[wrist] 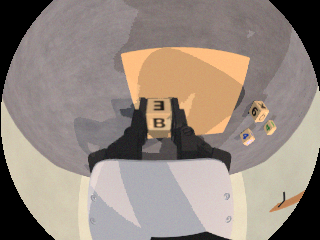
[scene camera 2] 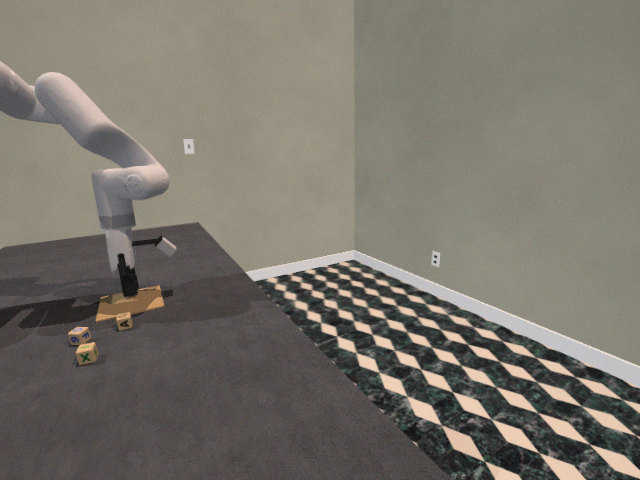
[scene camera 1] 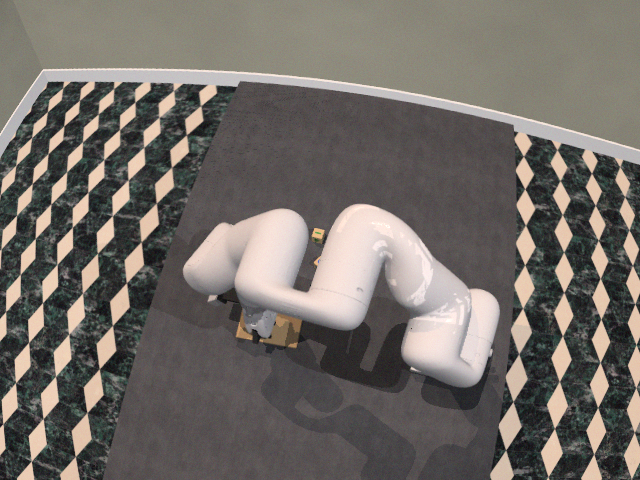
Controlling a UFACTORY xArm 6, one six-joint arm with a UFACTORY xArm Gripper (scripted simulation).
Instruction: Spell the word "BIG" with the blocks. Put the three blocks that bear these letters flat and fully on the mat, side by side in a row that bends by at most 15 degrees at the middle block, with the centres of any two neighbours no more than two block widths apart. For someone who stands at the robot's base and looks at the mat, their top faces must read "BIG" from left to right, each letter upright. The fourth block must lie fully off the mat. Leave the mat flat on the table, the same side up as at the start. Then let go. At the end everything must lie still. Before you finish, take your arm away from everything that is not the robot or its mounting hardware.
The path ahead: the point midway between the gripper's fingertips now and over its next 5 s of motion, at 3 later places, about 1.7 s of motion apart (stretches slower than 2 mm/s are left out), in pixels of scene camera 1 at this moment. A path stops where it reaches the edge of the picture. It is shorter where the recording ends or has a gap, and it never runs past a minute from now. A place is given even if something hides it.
The gripper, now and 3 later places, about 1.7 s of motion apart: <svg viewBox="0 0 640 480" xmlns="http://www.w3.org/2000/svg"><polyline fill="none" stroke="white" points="266,329 265,323 270,281 314,221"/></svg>
